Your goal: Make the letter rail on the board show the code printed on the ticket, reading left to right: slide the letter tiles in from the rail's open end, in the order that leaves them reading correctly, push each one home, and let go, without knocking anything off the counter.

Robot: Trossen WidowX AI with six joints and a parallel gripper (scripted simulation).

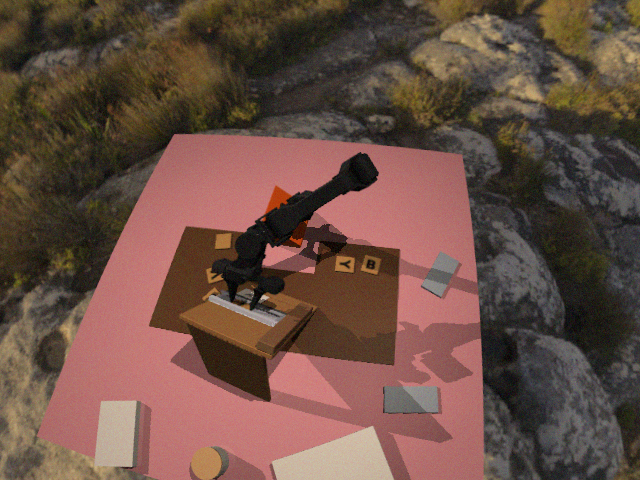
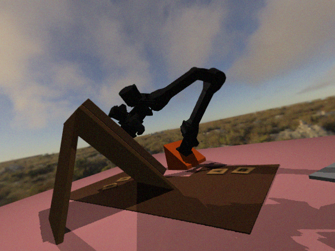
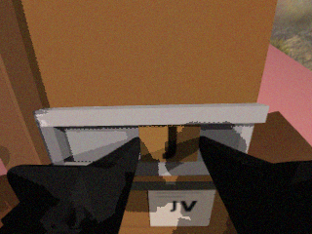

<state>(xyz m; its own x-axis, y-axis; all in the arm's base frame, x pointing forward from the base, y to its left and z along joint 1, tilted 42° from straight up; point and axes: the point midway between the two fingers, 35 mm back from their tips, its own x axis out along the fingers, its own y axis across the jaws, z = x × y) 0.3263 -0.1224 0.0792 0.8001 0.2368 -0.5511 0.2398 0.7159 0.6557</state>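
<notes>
Now: the white ticket 6 cm behind my gripper tip and 8 cm below it. Also, from my gripper tip: brown mat 16 cm behind, 4 cm to the left, 16 cm below; white block 39 cm ahead, 33 cm to the right, 15 cm below.
</notes>
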